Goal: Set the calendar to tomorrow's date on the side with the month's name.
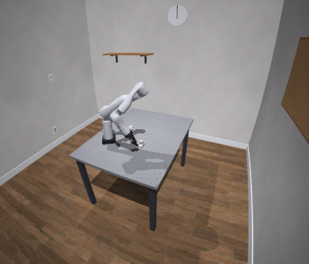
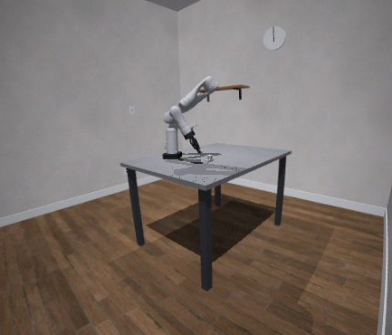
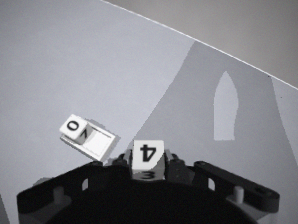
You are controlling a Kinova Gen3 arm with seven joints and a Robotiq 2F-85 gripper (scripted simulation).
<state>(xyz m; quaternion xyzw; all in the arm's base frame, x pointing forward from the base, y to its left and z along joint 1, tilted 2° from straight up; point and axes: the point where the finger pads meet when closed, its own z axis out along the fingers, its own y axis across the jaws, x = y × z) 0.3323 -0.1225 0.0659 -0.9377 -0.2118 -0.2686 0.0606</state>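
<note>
Now: hand 10 mm short of the white digit cube and 10 mm above it. The rest, counted from my hand: calendar tray 10 mm ahead, 110 mm to the left, 90 mm below.
</note>
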